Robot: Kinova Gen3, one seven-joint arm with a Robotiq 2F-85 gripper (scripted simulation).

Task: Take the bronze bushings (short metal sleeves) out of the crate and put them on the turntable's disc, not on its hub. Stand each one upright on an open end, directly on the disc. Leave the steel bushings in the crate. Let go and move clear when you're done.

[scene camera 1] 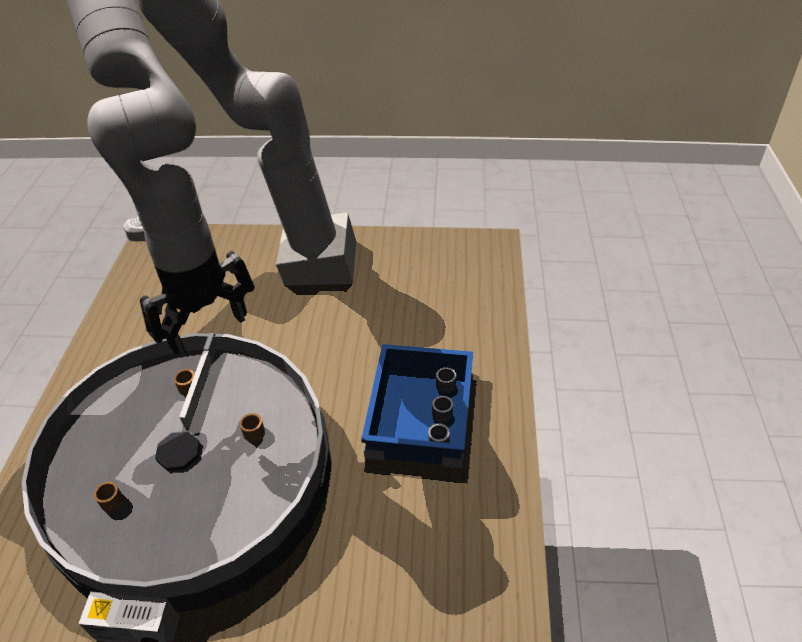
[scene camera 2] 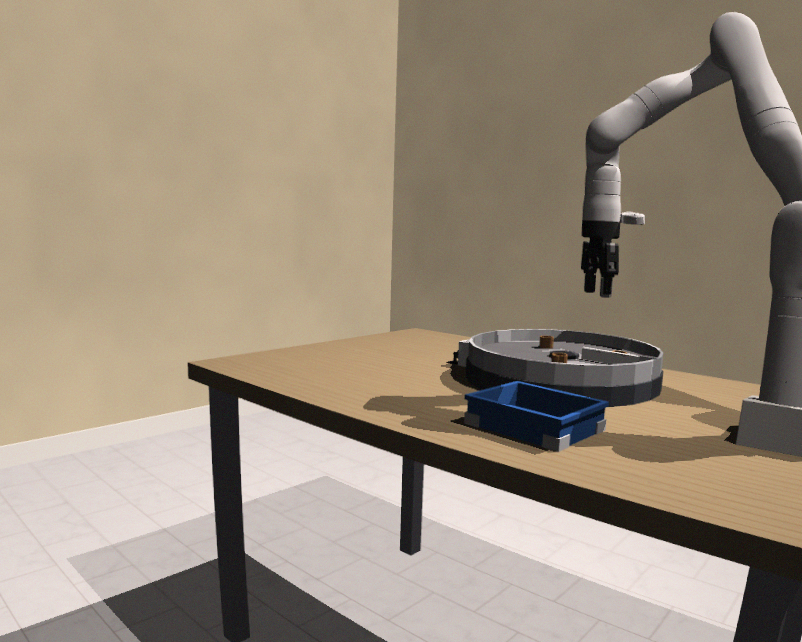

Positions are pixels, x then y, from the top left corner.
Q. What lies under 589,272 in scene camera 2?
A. My gripper.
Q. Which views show my gripper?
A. Scene camera 1 and scene camera 2: all of them.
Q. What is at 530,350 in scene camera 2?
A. A turntable disc.
